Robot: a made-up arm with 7 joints. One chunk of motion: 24 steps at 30 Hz.
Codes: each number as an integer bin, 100 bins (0 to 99) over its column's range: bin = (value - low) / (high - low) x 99, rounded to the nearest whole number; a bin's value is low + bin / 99 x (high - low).
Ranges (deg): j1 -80.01..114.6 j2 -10..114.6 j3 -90.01..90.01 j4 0..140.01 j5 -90.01..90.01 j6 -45.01..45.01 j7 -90.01..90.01
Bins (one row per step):
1: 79 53 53 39 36 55 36
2: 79 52 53 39 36 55 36
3: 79 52 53 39 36 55 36
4: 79 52 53 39 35 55 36
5: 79 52 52 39 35 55 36
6: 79 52 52 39 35 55 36
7: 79 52 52 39 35 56 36
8: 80 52 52 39 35 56 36
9: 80 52 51 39 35 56 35
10: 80 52 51 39 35 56 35
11: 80 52 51 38 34 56 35
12: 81 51 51 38 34 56 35
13: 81 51 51 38 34 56 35
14: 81 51 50 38 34 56 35
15: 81 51 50 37 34 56 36
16: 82 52 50 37 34 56 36
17: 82 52 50 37 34 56 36
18: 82 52 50 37 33 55 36
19: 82 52 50 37 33 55 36
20: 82 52 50 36 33 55 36
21: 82 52 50 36 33 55 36
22: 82 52 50 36 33 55 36
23: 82 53 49 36 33 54 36
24: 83 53 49 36 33 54 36
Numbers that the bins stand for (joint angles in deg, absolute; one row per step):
1: 75.28 56.71 6.36 55.16 -24.55 5.00 -24.55
2: 75.28 55.45 6.36 55.16 -24.55 5.00 -24.55
3: 75.28 55.45 6.36 55.16 -24.55 5.00 -24.55
4: 75.28 55.45 6.36 55.16 -26.37 5.00 -24.55
5: 75.28 55.45 4.55 55.16 -26.37 5.00 -24.55
6: 75.28 55.45 4.55 55.16 -26.37 5.00 -24.55
7: 75.28 55.45 4.55 55.16 -26.37 5.91 -24.55
8: 77.25 55.45 4.55 55.16 -26.37 5.91 -24.55
9: 77.25 55.45 2.73 55.16 -26.37 5.91 -26.37
10: 77.25 55.45 2.73 55.16 -26.37 5.91 -26.37
11: 77.25 55.45 2.73 53.74 -28.18 5.91 -26.37
12: 79.22 54.19 2.73 53.74 -28.18 5.91 -26.37
13: 79.22 54.19 2.73 53.74 -28.18 5.91 -26.37
14: 79.22 54.19 0.91 53.74 -28.18 5.91 -26.37
15: 79.22 54.19 0.91 52.33 -28.18 5.91 -24.55
16: 81.18 55.45 0.91 52.33 -28.18 5.91 -24.55
17: 81.18 55.45 0.91 52.33 -28.18 5.91 -24.55
18: 81.18 55.45 0.91 52.33 -30.00 5.00 -24.55
19: 81.18 55.45 0.91 52.33 -30.00 5.00 -24.55
20: 81.18 55.45 0.91 50.91 -30.00 5.00 -24.55
21: 81.18 55.45 0.91 50.91 -30.00 5.00 -24.55
22: 81.18 55.45 0.91 50.91 -30.00 5.00 -24.55
23: 81.18 56.71 -0.91 50.91 -30.00 4.09 -24.55
24: 83.15 56.71 -0.91 50.91 -30.00 4.09 -24.55

